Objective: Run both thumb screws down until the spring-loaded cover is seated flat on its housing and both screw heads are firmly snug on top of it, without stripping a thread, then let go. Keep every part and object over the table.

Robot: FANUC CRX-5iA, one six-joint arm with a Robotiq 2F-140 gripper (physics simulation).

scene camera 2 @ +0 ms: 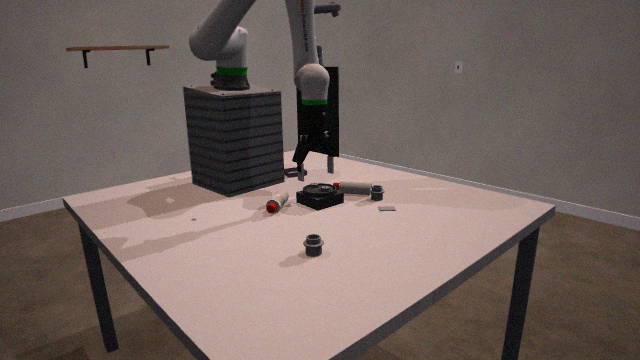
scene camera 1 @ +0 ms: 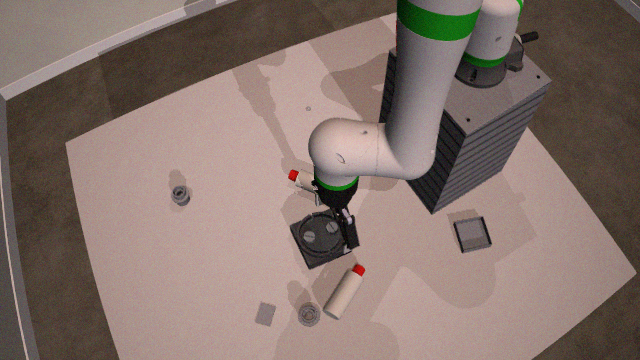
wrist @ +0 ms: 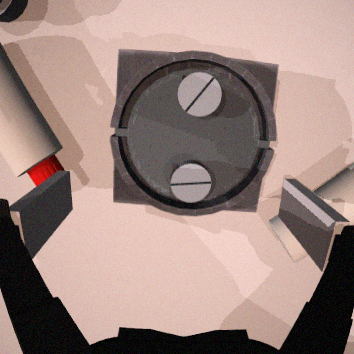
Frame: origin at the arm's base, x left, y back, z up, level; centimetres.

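Seen in the pictures: gripper, fingertip midpoint: (scene camera 2: 316, 176) (scene camera 1: 333, 226) (wrist: 176, 194); arm's base, origin of the base link: (scene camera 2: 232, 88) (scene camera 1: 476, 64).
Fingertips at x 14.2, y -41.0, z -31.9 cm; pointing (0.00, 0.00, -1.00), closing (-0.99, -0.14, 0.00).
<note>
Pixels of each thing's top centre, then the offset from my fingertips to it. "spot": a spot on its surface instead.
- dark square housing, middle of its top: (wrist: 193, 137) (scene camera 1: 320, 233) (scene camera 2: 319, 188) dx -0.7, dy -3.3, dz -3.5 cm
- round cover, middle of its top: (wrist: 193, 137) (scene camera 1: 320, 233) (scene camera 2: 319, 188) dx -0.7, dy -3.3, dz -3.7 cm
- slotted screw head, surface spot: (wrist: 200, 94) (scene camera 1: 309, 236) (scene camera 2: 325, 187) spot: dx -0.5, dy -6.4, dz -2.5 cm
- red-capped bottle, middle of its top: (scene camera 1: 346, 288) (scene camera 2: 352, 181) dx +15.4, dy -2.1, dz -4.1 cm
- flat plate, middle of its top: (scene camera 1: 265, 314) (scene camera 2: 387, 208) dx +14.3, dy -23.5, dz -8.8 cm
- tray, middle of its top: (scene camera 1: 473, 233) (scene camera 2: 294, 170) dx +12.6, dy +37.4, dz -7.1 cm
The dark square housing (scene camera 1: 307, 257) (scene camera 2: 320, 201) (wrist: 127, 62) sits on the table. The round cover (scene camera 1: 320, 244) (wrist: 160, 135) lies inside its ring wall; its exact height and tilt cannot be told. One slotted screw head (scene camera 1: 309, 236) (scene camera 2: 325, 188) (wrist: 200, 94) has a diagonal slot in the wrist view and casts a shadow on the cover. The other screw head (scene camera 1: 332, 227) (wrist: 191, 183), lower in the wrist view, has a nearly level slot. Any gap under the heads is hard to judge. My gripper (scene camera 1: 334, 219) (scene camera 2: 315, 171) (wrist: 176, 194) is wide open and empty, above the housing's lower-screw side.
A red-capped bottle (scene camera 1: 345, 292) (scene camera 2: 355, 188) (wrist: 20, 115) lies beside the housing, another (scene camera 1: 305, 180) (scene camera 2: 278, 201) on the opposite side. Two flanged cups (scene camera 1: 309, 315) (scene camera 2: 377, 193), (scene camera 1: 180, 195) (scene camera 2: 313, 245), a flat plate (scene camera 1: 265, 314) (scene camera 2: 387, 208) and a tray (scene camera 1: 475, 248) also stand around.
</note>
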